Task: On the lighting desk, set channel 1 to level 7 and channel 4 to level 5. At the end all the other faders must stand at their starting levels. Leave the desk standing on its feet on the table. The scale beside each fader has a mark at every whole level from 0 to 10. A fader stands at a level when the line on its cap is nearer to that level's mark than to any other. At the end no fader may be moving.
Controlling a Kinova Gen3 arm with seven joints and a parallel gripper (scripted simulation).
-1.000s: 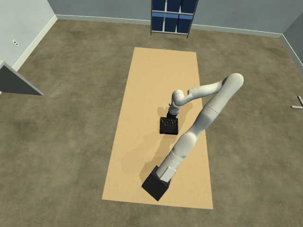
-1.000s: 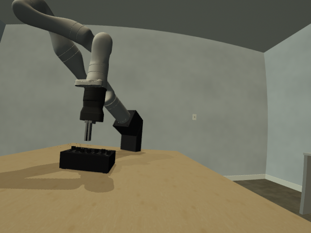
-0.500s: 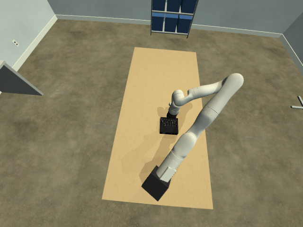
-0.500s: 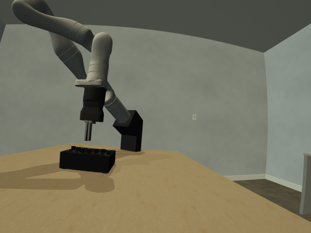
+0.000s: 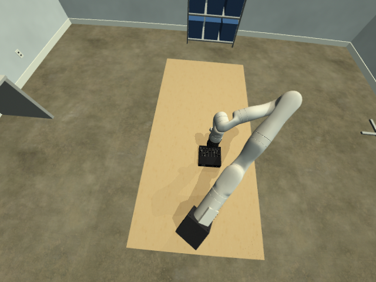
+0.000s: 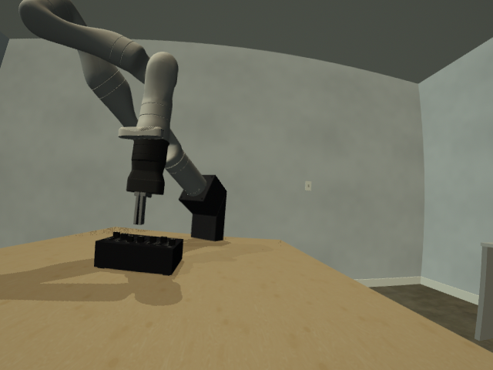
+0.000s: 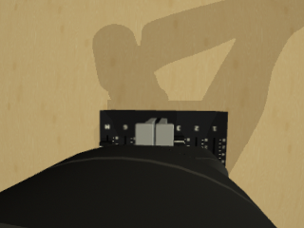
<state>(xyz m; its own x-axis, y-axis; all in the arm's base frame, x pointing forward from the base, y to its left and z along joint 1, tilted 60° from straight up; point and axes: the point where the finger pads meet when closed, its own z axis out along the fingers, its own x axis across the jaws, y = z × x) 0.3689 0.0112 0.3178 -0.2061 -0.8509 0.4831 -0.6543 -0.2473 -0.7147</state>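
Now: hand 20 mm past the channel 4 fader cap, 10 mm to the right of it and 50 mm above it. Also, from my hand: channel 1 fader cap (70 mm behind, 50 mm to the right, 50 mm below).
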